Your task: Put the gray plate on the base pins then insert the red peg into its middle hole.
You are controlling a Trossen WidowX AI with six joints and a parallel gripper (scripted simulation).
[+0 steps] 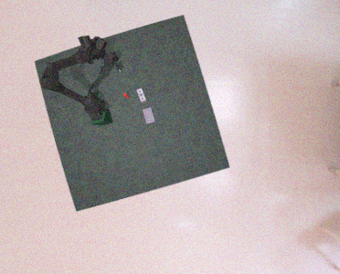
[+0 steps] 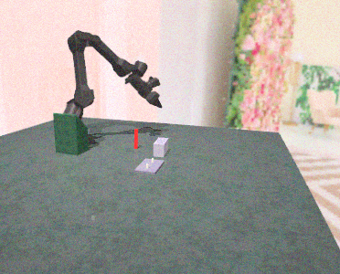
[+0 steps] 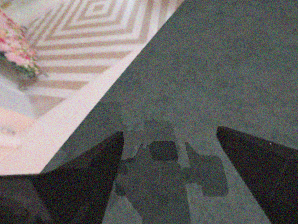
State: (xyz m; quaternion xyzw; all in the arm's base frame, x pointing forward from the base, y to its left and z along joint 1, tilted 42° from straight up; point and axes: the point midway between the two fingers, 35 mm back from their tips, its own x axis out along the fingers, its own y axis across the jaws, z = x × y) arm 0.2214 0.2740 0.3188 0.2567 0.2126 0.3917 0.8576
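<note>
Right now my gripper tip is 10 cm short of the gray plate, 36 cm to the left of it and 10 cm above it. The rest, counted from my gripper tip: base: 10 cm ahead, 52 cm to the right, 13 cm below; red peg: 1 cm behind, 32 cm to the right, 9 cm below.
</note>
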